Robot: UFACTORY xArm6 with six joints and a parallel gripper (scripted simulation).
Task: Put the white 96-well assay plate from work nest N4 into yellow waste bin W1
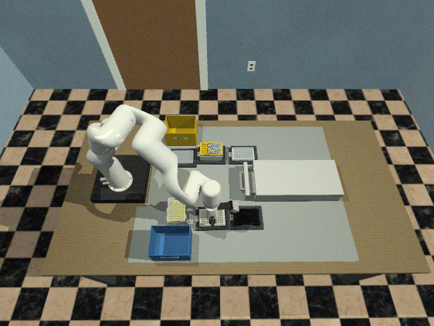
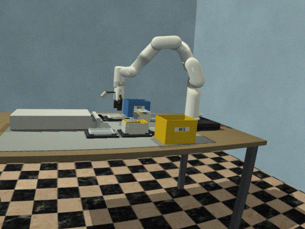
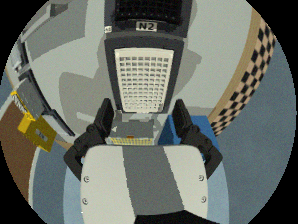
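Now: hand 6 cm above the white 96-well assay plate. From my hand the other things lie so: dark work nest N4 (7 cm below); blue bin (21 cm behind, 10 cm to the right, 4 cm below); black plate (17 cm ahead, 6 cm below, 3 cm to the right).
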